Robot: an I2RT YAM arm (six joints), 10 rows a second.
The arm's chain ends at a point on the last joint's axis. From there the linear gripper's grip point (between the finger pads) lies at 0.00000 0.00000 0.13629 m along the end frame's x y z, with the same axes.
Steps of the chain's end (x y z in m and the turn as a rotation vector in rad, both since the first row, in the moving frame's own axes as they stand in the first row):
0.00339, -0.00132, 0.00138, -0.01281, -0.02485, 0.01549
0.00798, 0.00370, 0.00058, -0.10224, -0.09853, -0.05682
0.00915, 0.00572, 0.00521, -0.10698, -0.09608, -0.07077
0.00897, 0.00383, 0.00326, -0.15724, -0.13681, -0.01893
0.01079, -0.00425, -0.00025, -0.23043, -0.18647, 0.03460
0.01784, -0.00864, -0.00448, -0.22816, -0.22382, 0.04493
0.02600, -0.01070, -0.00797, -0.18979, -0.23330, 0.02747
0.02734, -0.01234, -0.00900, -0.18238, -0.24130, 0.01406
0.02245, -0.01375, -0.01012, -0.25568, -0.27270, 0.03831
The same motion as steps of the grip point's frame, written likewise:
-0.00001, 0.00040, 0.00133, -0.01281, -0.02485, 0.01549
-0.00500, 0.01796, -0.00079, -0.10224, -0.09853, -0.05682
-0.00337, 0.02070, 0.00380, -0.10698, -0.09608, -0.07077
-0.00934, 0.02528, 0.00031, -0.15724, -0.13681, -0.01893
-0.01479, 0.02625, -0.00619, -0.23043, -0.18647, 0.03460
-0.01283, 0.02124, -0.01138, -0.22816, -0.22382, 0.04493
-0.00567, 0.01434, -0.01409, -0.18979, -0.23330, 0.02747
-0.00522, 0.01191, -0.01519, -0.18238, -0.24130, 0.01406
-0.01451, 0.01958, -0.01953, -0.25568, -0.27270, 0.03831

